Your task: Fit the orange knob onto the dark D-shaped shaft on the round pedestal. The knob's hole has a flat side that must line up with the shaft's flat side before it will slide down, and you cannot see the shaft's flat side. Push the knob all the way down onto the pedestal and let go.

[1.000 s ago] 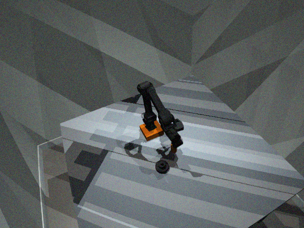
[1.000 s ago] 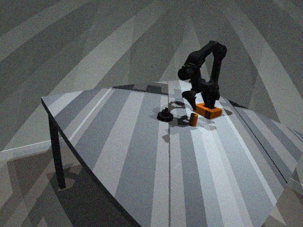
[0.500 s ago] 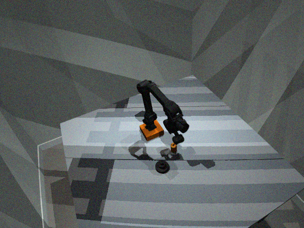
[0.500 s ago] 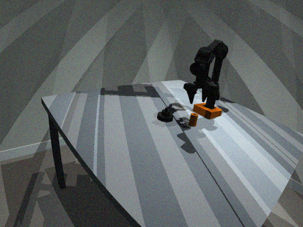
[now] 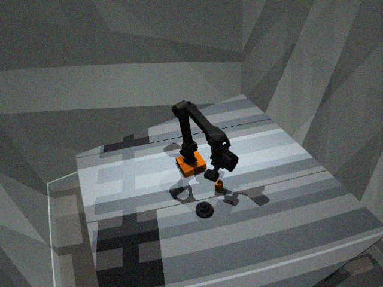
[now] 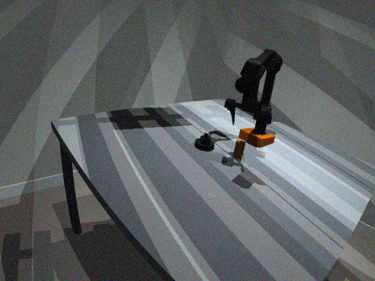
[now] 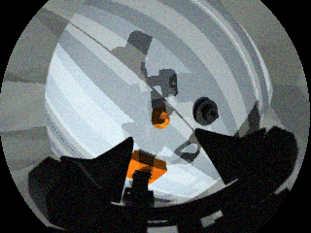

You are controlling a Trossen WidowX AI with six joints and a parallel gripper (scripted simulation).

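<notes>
Now: the orange knob 90 mm below my gripper tip. The rest, counted from my gripper tip: dark round pedestal 140 mm to the right, 90 mm below, 60 mm ahead.
</notes>
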